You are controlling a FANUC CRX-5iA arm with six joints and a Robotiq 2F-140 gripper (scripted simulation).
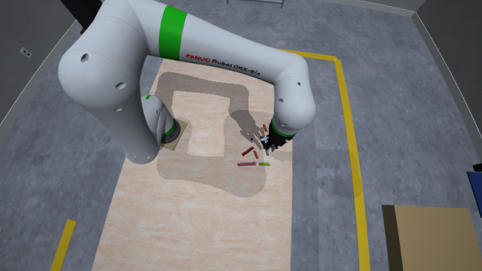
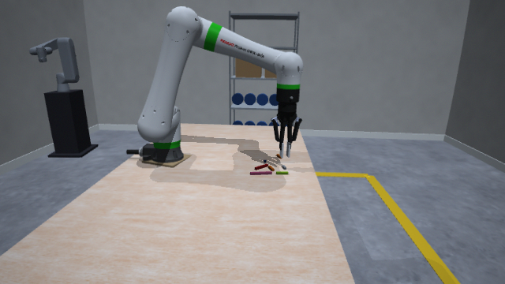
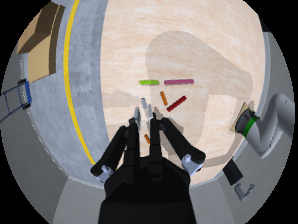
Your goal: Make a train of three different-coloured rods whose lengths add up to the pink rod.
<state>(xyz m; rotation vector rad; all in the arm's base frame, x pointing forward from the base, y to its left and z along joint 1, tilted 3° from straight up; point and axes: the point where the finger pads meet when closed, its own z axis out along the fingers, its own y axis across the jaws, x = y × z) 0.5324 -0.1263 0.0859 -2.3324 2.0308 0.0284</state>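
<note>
Now: the grey rod 80 mm below my hand. Round my hand: lime rod (80 mm below, 60 mm to the right, 20 mm behind); then blue rod (80 mm below, 80 mm behind, 70 mm to the left); then red rod (100 mm behind, 80 mm below, 10 mm to the left).
</note>
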